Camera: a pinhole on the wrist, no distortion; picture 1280 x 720 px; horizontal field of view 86.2 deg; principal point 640.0 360.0 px. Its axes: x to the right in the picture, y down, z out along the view. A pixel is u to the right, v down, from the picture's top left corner.
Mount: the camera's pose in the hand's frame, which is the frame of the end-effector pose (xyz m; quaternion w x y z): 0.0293 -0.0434 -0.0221 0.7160 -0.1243 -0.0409 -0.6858
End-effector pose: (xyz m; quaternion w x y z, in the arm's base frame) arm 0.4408 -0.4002 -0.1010 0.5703 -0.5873 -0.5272 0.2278
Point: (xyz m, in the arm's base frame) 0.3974 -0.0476 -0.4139
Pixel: 110 601
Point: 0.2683 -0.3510 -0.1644
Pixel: 627 63
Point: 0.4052 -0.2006 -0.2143
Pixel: 233 618
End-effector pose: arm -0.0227 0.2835 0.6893 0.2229 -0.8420 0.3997 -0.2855
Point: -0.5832 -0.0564 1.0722
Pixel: behind the camera
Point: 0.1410 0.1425 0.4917
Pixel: 440 548
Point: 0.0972 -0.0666 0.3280
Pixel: 146 644
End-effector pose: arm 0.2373 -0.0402 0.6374 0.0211 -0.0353 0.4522 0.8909
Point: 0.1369 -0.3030 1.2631
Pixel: outside the picture
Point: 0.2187 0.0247 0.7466
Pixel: 372 212
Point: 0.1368 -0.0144 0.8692
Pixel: 145 463
